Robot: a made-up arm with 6 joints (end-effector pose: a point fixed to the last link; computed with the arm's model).
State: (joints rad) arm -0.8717 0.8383 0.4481 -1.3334 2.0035 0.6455
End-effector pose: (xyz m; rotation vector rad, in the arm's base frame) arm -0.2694 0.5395 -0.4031 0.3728 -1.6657 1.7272
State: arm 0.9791 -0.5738 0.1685 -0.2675 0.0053 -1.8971
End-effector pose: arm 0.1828 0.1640 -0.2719 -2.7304 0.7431 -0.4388
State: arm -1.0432 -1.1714 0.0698 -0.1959 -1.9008 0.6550
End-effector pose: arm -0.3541 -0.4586 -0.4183 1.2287 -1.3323 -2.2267
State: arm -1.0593 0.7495 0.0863 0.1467 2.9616 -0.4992
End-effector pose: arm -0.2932 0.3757 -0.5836 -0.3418 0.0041 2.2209
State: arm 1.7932 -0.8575 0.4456 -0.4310 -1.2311 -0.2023
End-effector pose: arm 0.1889 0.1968 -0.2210 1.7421 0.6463 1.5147
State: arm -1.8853 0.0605 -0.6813 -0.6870 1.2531 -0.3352
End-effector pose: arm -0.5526 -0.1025 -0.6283 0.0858 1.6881 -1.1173
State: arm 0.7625 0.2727 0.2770 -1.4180 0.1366 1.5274
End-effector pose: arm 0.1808 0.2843 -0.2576 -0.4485 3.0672 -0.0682
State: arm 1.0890 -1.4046 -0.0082 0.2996 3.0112 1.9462
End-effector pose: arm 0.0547 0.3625 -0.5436 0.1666 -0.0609 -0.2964
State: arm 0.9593 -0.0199 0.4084 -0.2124 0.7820 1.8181
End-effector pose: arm 0.3632 0.1818 -0.1828 -0.3757 -2.4697 -0.7051
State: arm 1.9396 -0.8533 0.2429 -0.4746 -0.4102 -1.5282
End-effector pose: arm 0.2641 -0.0164 -0.2461 -2.6194 0.8756 -1.2628
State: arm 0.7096 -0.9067 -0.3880 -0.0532 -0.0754 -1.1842
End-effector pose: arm 0.0446 0.3460 -0.2839 2.7728 0.9472 0.3612
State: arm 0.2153 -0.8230 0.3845 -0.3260 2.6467 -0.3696
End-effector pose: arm -0.3262 0.3471 -0.5494 -0.2782 -0.8348 2.6121
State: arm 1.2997 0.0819 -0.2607 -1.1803 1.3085 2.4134
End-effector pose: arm 0.5225 0.0666 -0.3150 0.5640 -1.5466 -0.5123
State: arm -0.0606 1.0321 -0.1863 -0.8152 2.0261 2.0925
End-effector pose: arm 0.4658 0.2962 -0.4265 0.1993 -0.9383 -0.4219
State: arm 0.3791 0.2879 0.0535 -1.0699 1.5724 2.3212
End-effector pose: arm 0.3074 0.4022 -0.2811 1.0047 -1.3110 -0.0862
